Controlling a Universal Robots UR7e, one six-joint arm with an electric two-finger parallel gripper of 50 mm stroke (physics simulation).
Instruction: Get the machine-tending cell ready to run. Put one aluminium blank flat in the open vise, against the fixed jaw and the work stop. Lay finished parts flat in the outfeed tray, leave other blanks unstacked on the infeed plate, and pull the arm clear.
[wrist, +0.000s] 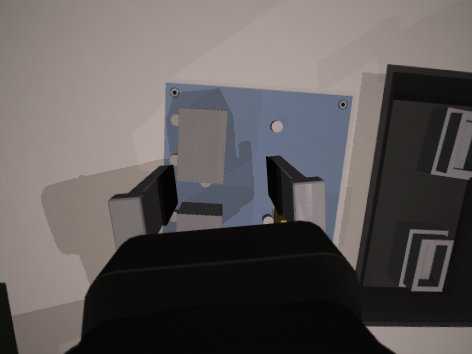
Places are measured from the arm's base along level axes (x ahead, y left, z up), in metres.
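Pixels of known places: gripper, fingertip midpoint: (221, 180).
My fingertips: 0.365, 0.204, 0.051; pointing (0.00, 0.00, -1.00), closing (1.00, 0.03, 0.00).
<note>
Ahead of a thing's pixels: the offset from my fingertips to its top centre, as dx, dy, dz. "spot": to the spot under its first point.
My gripper (221, 180) is open and empty, with its fingers spread over the blue infeed plate @(+0.027, -0.041, -0.124) (310, 150). A grey rectangular aluminium blank @(-0.016, +0.009, -0.088) (202, 145) lies flat at the plate's upper left, beside small round pins and just beyond the left fingertip. A second grey blank @(-0.026, -0.079, -0.088) (199, 222) shows below it, between the fingers in the view; its near part is hidden by the gripper body. The dark outfeed tray @(spot: +0.169, -0.166, -0.102) (400, 307) is at the right. One finished part @(spot: +0.217, -0.005, -0.099) (464, 145) with a pale outline lies at its upper right, cut by the view's edge, and another finished part @(+0.186, -0.113, -0.085) (427, 260) lies lower. The vise does not show.
Round pale pins @(+0.051, +0.020, -0.116) (276, 126) stand on the plate, and screws @(+0.114, +0.036, -0.124) (342, 104) sit at its upper corners. A small yellow item @(+0.063, -0.091, -0.088) (280, 217) shows beside the right finger, mostly hidden. The tray's raised walls stand right of the plate. A dark green edge (6, 320) shows at lower left.
</note>
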